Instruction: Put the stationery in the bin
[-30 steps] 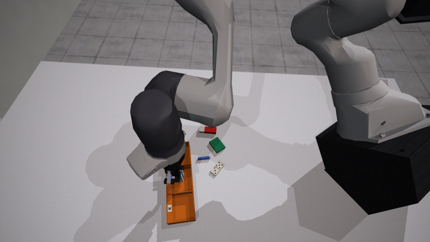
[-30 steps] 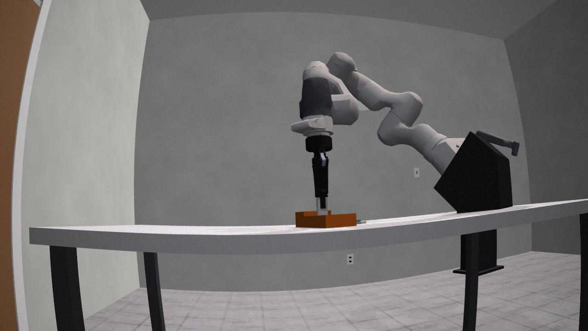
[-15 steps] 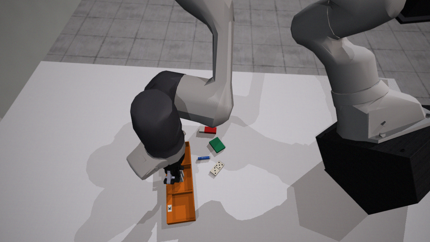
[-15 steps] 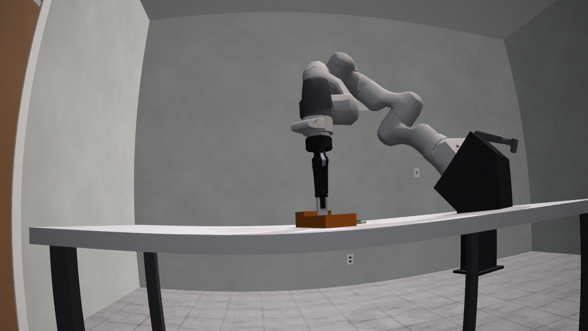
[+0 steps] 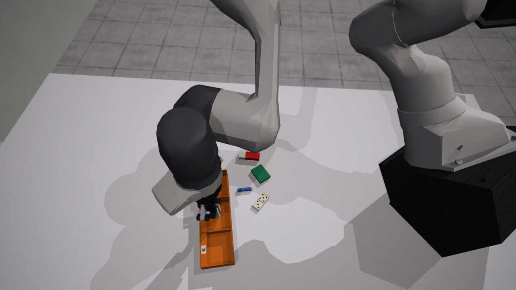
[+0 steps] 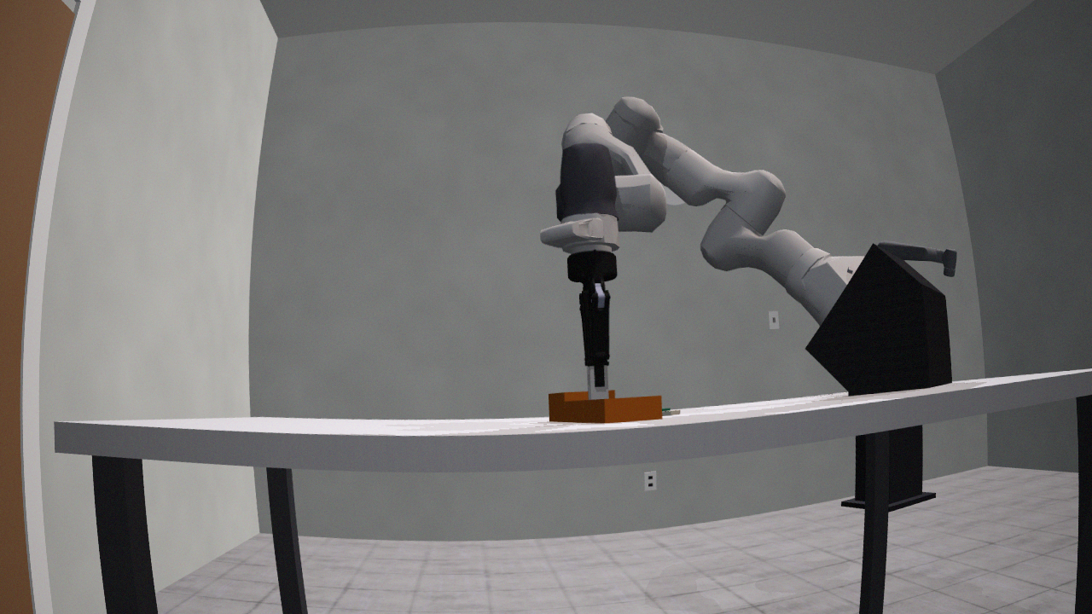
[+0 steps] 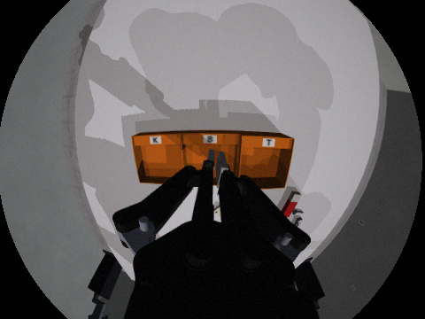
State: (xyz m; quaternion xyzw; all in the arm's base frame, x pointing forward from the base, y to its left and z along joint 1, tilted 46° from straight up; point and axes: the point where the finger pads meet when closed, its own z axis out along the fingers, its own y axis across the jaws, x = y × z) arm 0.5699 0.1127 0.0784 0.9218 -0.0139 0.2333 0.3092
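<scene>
My hand is 1 cm to the right of the tray and 3 cm above it. Also, from my hand: white domino: 13 cm behind, 2 cm to the right, 5 cm below; then green pad: 14 cm behind, 11 cm to the right, 5 cm below; then small blue pen-like stick: 9 cm behind, 7 cm to the right, 5 cm below.
</scene>
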